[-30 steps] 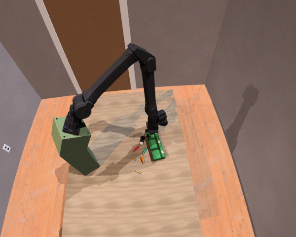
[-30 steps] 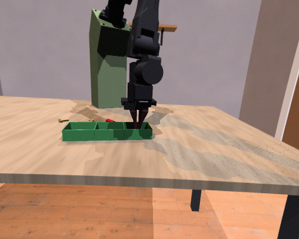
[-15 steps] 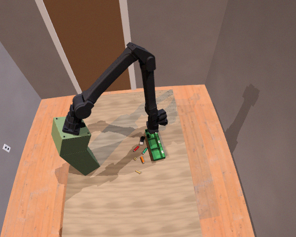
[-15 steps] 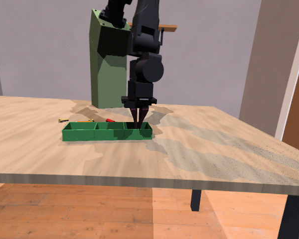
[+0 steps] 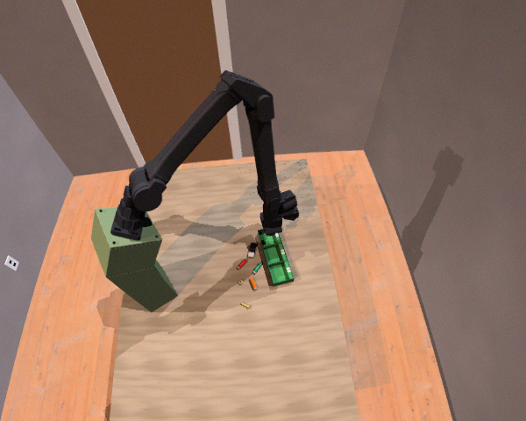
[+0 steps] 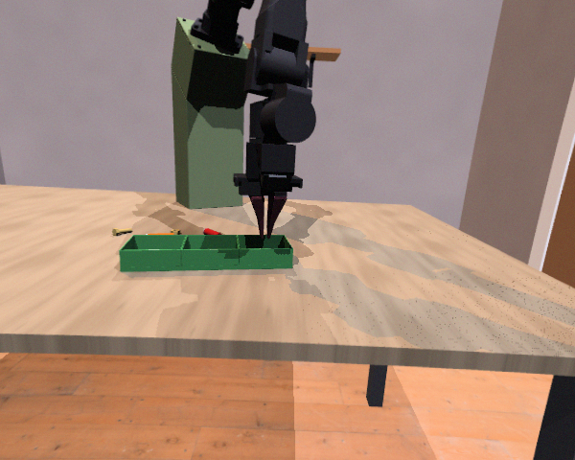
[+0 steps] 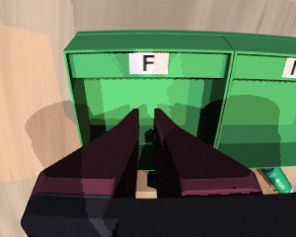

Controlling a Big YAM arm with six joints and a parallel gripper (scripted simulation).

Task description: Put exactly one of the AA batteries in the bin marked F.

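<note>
Right now my hand is 200 mm to the left of the orange AA battery, 80 mm past it and 40 mm above it. From my hand the other things lie so: black-and-white block (80 mm behind, 60 mm to the right, 40 mm below); then green battery (140 mm to the right, 70 mm behind, 40 mm below); then green three-compartment bin (80 mm to the right, 30 mm below, 10 mm ahead).
</note>
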